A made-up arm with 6 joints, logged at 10 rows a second.
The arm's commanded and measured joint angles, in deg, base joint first. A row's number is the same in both.
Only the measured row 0 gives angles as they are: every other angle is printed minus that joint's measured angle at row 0.
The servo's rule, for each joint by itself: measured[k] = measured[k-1] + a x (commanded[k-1-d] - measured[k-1]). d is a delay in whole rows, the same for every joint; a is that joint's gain. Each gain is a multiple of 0.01, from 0.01 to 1. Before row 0 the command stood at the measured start. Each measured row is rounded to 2 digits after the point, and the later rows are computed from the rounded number. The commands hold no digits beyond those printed.
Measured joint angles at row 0:
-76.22, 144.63, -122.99, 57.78, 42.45, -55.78
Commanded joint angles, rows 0 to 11:
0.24, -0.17, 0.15, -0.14, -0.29, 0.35
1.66, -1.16, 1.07, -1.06, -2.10, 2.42
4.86, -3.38, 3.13, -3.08, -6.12, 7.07
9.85, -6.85, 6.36, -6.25, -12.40, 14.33
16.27, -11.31, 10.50, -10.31, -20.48, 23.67
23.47, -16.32, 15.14, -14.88, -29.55, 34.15
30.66, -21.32, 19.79, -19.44, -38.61, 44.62
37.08, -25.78, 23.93, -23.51, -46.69, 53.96
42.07, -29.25, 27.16, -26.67, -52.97, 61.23
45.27, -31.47, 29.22, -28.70, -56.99, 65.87
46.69, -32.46, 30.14, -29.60, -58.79, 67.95
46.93, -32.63, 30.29, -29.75, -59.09, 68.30
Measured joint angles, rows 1 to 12:
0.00, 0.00, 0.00, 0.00, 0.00, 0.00
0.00, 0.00, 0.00, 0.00, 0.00, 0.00
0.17, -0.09, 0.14, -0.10, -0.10, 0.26
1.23, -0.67, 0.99, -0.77, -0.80, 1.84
3.81, -2.13, 2.94, -2.39, -2.66, 5.66
8.10, -4.68, 6.05, -5.09, -6.07, 11.99
13.90, -8.26, 10.10, -8.74, -11.11, 20.52
20.69, -12.61, 14.69, -13.04, -17.56, 30.47
27.77, -17.31, 19.33, -17.52, -24.93, 40.80
34.38, -21.88, 23.52, -21.71, -32.55, 50.41
39.84, -25.86, 26.83, -25.18, -39.70, 58.31
43.70, -28.89, 29.00, -27.64, -45.75, 63.83
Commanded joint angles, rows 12 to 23:
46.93, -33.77, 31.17, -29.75, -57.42, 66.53
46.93, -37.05, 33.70, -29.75, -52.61, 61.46
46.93, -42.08, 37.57, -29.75, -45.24, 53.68
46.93, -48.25, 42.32, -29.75, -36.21, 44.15
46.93, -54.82, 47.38, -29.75, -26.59, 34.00
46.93, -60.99, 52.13, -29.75, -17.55, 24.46
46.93, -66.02, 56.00, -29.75, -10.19, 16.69
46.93, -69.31, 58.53, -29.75, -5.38, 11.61
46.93, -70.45, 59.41, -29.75, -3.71, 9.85
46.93, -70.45, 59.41, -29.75, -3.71, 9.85
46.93, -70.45, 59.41, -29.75, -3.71, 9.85
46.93, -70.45, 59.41, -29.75, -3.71, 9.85
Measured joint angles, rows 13 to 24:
45.82, -30.82, 30.04, -29.01, -50.31, 66.84
46.61, -31.80, 30.27, -29.53, -53.38, 67.91
46.84, -32.86, 31.09, -29.68, -54.79, 66.90
46.90, -35.12, 33.47, -29.73, -54.03, 62.93
46.92, -38.88, 37.20, -29.74, -50.95, 56.18
46.93, -43.94, 41.86, -29.75, -45.79, 47.40
46.93, -49.82, 46.88, -29.75, -39.07, 37.62
46.93, -55.85, 51.66, -29.75, -31.54, 28.01
46.93, -61.34, 55.61, -29.75, -24.07, 19.75
46.93, -65.64, 58.27, -29.75, -17.53, 13.81
46.93, -68.24, 59.31, -29.75, -12.69, 10.92
46.93, -69.43, 59.40, -29.75, -9.55, 10.14

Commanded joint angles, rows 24 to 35:
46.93, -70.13, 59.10, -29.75, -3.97, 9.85
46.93, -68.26, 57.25, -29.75, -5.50, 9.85
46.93, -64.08, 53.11, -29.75, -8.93, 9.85
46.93, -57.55, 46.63, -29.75, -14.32, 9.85
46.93, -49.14, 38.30, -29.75, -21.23, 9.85
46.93, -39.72, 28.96, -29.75, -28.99, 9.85
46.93, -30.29, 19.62, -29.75, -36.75, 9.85
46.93, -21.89, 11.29, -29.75, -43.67, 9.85
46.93, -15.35, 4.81, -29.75, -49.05, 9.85
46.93, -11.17, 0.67, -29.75, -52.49, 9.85
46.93, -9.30, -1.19, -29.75, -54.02, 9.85
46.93, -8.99, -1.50, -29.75, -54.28, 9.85
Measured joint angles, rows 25 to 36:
46.93, -69.98, 59.41, -29.75, -7.51, 9.93
46.93, -70.23, 59.41, -29.75, -6.18, 9.87
46.93, -70.18, 59.13, -29.75, -5.41, 9.86
46.93, -69.14, 57.42, -29.75, -5.44, 9.85
46.93, -66.41, 53.50, -29.75, -6.66, 9.85
46.93, -61.63, 47.25, -29.75, -9.34, 9.85
46.93, -54.89, 39.11, -29.75, -13.50, 9.85
46.93, -46.70, 29.87, -29.75, -18.92, 9.85
46.93, -37.84, 20.54, -29.75, -25.16, 9.85
46.93, -29.23, 12.12, -29.75, -31.64, 9.85
46.93, -21.73, 5.47, -29.75, -37.73, 9.85
46.93, -16.03, 1.10, -29.75, -42.90, 9.85

